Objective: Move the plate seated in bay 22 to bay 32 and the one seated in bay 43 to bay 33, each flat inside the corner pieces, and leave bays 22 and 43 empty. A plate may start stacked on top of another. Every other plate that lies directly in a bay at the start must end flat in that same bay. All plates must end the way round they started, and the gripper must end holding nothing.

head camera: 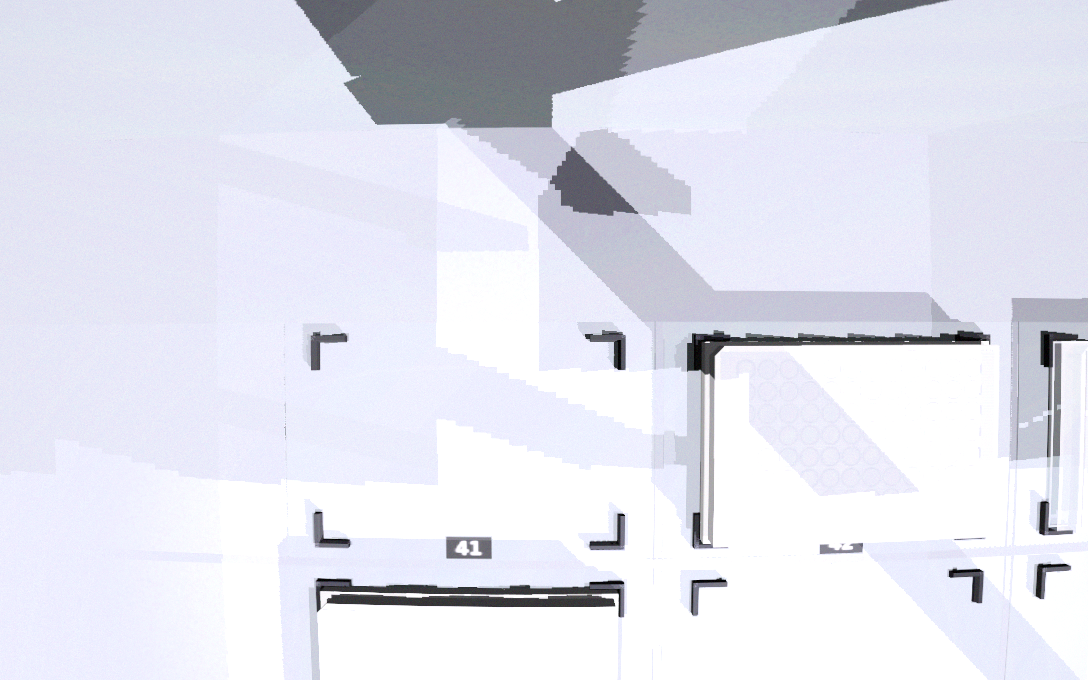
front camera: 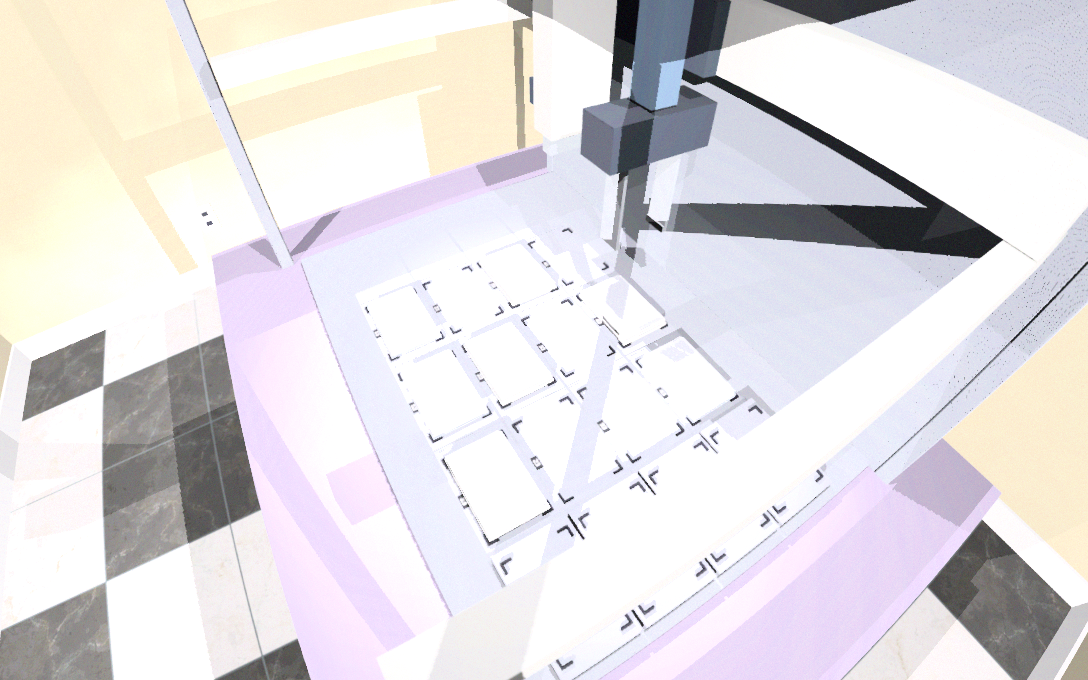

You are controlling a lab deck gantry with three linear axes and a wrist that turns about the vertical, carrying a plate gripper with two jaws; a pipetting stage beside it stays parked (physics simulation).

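Where they show: gripper, fingertip midpoint: point(front camera: 633, 233); robot's base at its link origin: point(front camera: 367, 308).
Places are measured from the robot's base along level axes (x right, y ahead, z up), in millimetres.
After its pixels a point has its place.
My gripper point(front camera: 634, 230) @[x -364, y 228, z 160 mm] hangs above the deck behind the bay 42 plate, its two pale jaws apart with no plate visible between them. The plate in bay 22 point(front camera: 509, 362) @[x -149, y 237, z 14 mm] looks flat. The plate in bay 43 point(front camera: 691, 376) @[x -365, y 399, z 14 mm] point(head camera: 1075, 433) @[x -366, y 330, z 12 mm] shows partly at the right edge of the head view. A plate in bay 42 point(front camera: 629, 312) @[x -364, y 248, z 14 mm] point(head camera: 850, 449) @[x -363, y 223, z 14 mm] lies inside the dark corner pieces. Bay 32 and bay 33 look bare in the front view, though glare washes out detail. I cannot make out the jaws in the head view.
A plate in bay 31 point(front camera: 521, 272) @[x -261, y 74, z 14 mm] point(head camera: 469, 641) @[x -284, y 66, z 14 mm] sits next to bay 41, whose label point(head camera: 468, 548) @[x -318, y 64, z 0 mm] and four corner pieces show bare. Other plates lie in bay 11 point(front camera: 405, 322) @[x -44, y 80, z 14 mm], bay 12 point(front camera: 446, 392) @[x -46, y 238, z 14 mm] and bay 13 point(front camera: 499, 485) @[x -44, y 402, z 14 mm]. A pale beam crosses the front.
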